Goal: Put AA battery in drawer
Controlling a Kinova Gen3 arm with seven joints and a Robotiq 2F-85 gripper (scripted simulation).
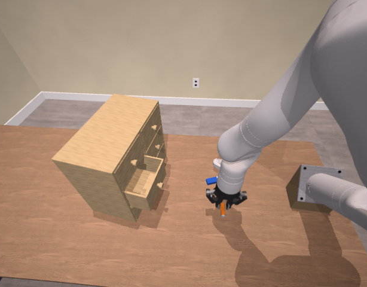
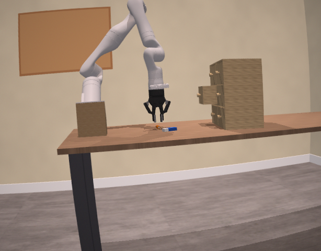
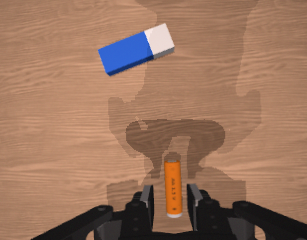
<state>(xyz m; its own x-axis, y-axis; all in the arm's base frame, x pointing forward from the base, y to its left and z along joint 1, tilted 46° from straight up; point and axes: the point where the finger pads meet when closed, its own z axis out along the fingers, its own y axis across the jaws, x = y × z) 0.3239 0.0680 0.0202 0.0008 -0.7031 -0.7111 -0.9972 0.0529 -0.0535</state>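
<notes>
My gripper is now 4 cm above the orange AA battery. From my hand the other things lie so: eraser (2 cm ahead, 13 cm to the right, 4 cm below).
</notes>
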